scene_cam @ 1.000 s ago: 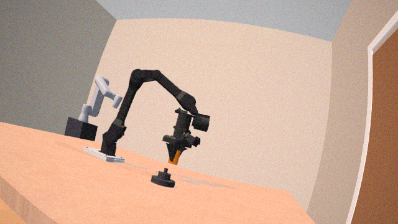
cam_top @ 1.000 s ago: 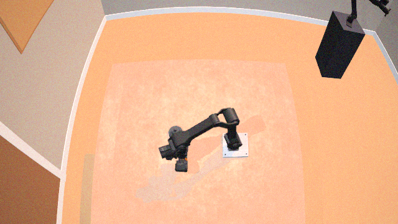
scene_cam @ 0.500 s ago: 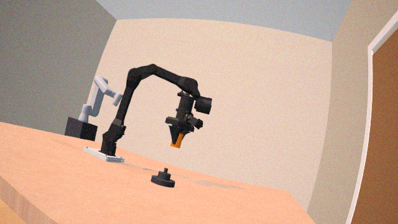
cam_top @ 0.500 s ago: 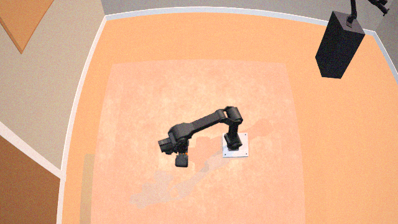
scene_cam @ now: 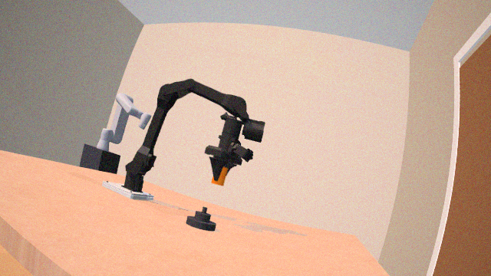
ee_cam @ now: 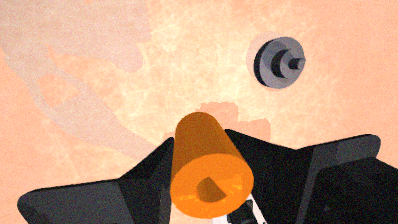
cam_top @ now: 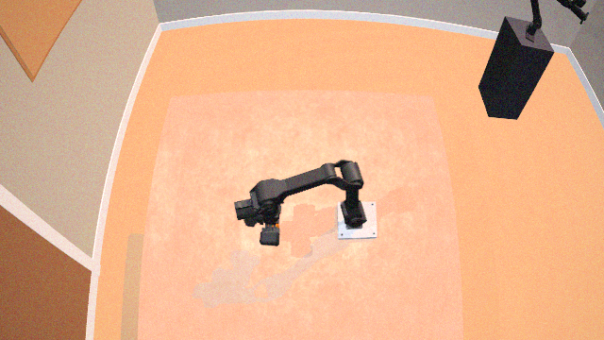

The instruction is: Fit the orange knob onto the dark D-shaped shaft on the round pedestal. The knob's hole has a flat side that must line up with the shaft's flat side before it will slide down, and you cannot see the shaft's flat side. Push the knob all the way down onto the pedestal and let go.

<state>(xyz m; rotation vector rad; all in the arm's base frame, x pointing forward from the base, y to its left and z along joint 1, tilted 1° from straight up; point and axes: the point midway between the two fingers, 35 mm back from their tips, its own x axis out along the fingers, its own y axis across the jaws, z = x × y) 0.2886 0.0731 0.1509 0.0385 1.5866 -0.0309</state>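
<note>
Right now the round dark pedestal is 4 cm ahead of my gripper tip, 16 cm to the right of it and 11 cm below it. The rest, counted from my gripper tip: orange knob: 2 cm above.
</note>
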